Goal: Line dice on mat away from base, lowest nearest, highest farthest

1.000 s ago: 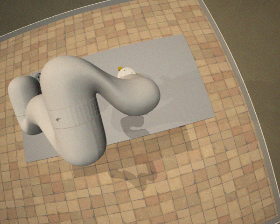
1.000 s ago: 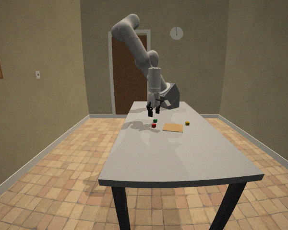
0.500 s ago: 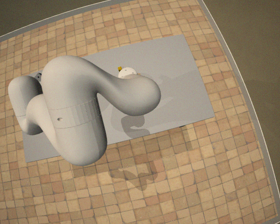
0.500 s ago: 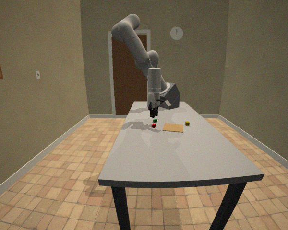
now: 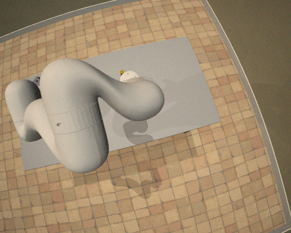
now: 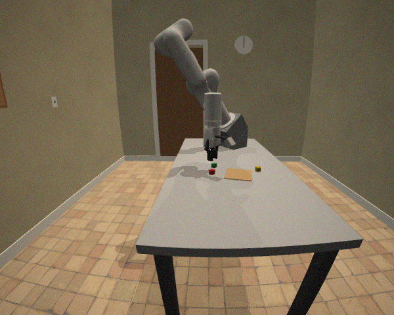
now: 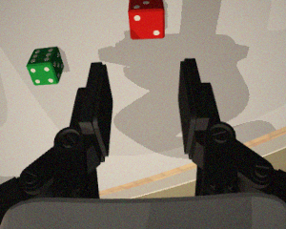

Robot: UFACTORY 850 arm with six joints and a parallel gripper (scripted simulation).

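Right now the red die is 9 cm below my hand. Round my hand: green die 10 cm behind, 2 cm to the left, 9 cm below; yellow die 2 cm behind, 26 cm to the left, 9 cm below; mat 2 cm ahead, 14 cm to the left, 10 cm below.
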